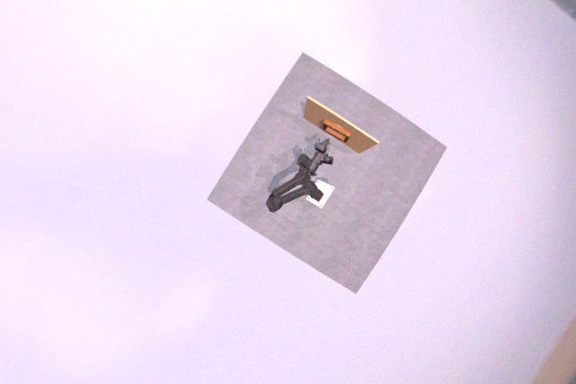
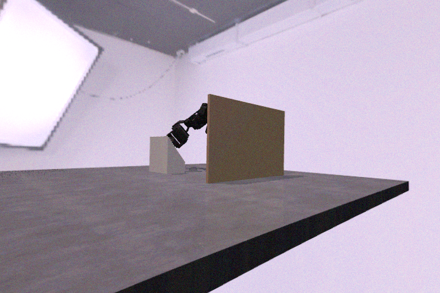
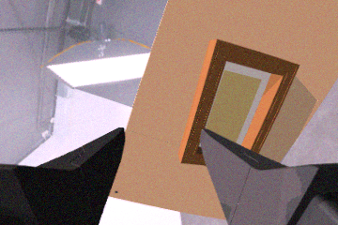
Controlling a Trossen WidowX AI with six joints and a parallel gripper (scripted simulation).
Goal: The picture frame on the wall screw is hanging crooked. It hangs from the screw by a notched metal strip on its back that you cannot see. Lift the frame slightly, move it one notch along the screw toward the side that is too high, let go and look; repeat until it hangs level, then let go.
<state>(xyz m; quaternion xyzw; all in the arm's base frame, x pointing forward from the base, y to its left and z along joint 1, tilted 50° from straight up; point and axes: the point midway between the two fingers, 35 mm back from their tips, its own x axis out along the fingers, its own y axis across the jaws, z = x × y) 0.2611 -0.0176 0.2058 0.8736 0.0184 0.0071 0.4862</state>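
Now: gripper tip 12 cm short of the picture frame, 11 cm above it and 1 cm to the left of it. Round my gripper tip: wall board (13 cm ahead, 12 cm below).
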